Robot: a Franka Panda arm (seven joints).
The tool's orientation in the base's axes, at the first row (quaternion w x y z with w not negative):
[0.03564, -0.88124, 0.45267, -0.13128]
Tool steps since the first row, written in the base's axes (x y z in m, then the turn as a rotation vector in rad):
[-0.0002, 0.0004, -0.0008, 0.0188, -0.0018, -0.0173]
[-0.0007, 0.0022, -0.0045, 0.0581, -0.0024, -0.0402]
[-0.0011, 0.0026, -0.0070, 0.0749, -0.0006, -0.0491]
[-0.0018, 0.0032, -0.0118, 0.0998, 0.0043, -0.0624]
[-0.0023, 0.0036, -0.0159, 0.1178, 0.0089, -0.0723]
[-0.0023, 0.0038, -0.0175, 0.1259, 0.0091, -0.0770]
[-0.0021, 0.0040, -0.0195, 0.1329, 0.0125, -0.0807]
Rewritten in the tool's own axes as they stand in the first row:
[-0.0006, 0.0001, 0.0007, 0.0085, -0.0106, 0.0217]
[-0.0031, 0.0001, 0.0040, 0.0262, -0.0371, 0.0542]
[-0.0041, 0.0006, 0.0063, 0.0323, -0.0498, 0.0671]
[-0.0059, 0.0017, 0.0107, 0.0396, -0.0699, 0.0862]
[-0.0073, 0.0026, 0.0145, 0.0439, -0.0850, 0.1002]
[-0.0078, 0.0028, 0.0160, 0.0473, -0.0906, 0.1068]
[-0.0083, 0.0028, 0.0180, 0.0477, -0.0975, 0.1121]

